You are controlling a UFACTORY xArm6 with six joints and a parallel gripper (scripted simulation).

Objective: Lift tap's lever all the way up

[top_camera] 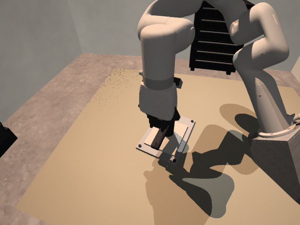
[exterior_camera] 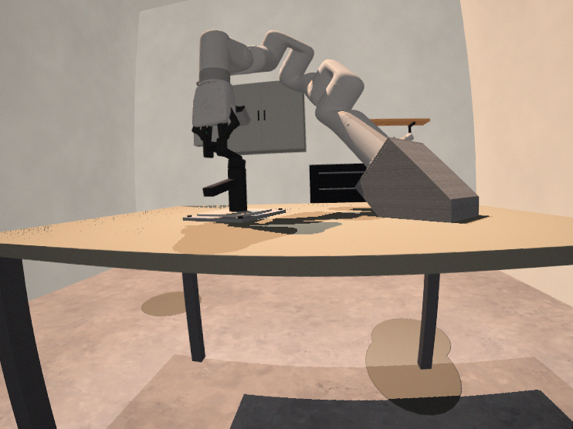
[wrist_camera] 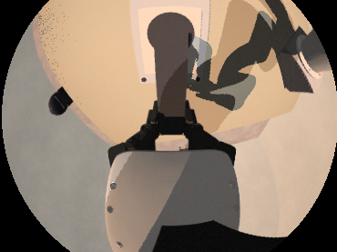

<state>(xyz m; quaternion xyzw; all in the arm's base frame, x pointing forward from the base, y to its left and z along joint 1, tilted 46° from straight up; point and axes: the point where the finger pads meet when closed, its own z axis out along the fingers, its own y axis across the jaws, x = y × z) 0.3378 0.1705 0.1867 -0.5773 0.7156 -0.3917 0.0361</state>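
My gripper is now 2 cm past the tap lever, 6 cm to the left of it and 2 cm above it.
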